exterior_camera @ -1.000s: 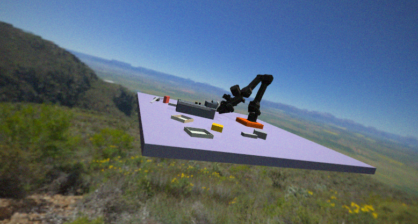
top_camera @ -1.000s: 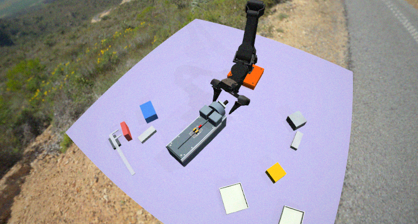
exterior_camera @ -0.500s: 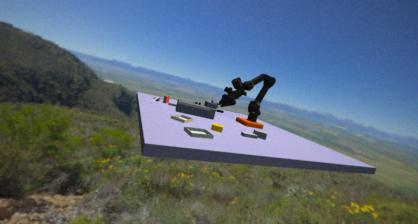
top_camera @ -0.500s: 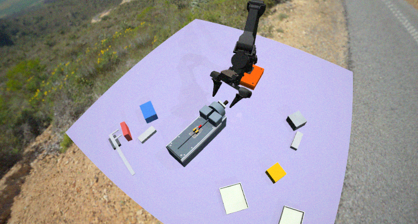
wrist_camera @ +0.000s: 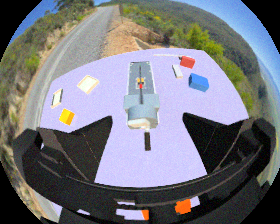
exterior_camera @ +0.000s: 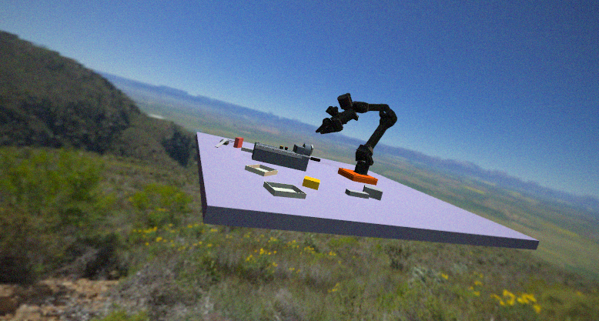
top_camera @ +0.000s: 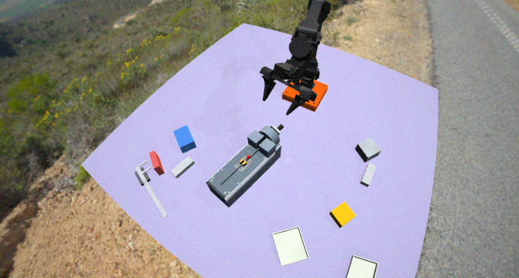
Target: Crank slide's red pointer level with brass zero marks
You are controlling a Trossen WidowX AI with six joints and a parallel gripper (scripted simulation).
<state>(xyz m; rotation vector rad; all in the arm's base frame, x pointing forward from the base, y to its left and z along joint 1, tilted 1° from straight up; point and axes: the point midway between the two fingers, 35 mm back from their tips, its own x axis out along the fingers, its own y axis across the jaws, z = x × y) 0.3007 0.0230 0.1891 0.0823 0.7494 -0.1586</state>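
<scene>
My gripper tip is now 20 mm past the dark crank handle and 130 mm above it. From my gripper tip the other things lie so: red pointer: 140 mm ahead, 10 mm to the right, 110 mm below; then yellow block: 130 mm ahead, 330 mm to the left, 180 mm below; then blue block: 170 mm ahead, 300 mm to the right, 180 mm below.
</scene>
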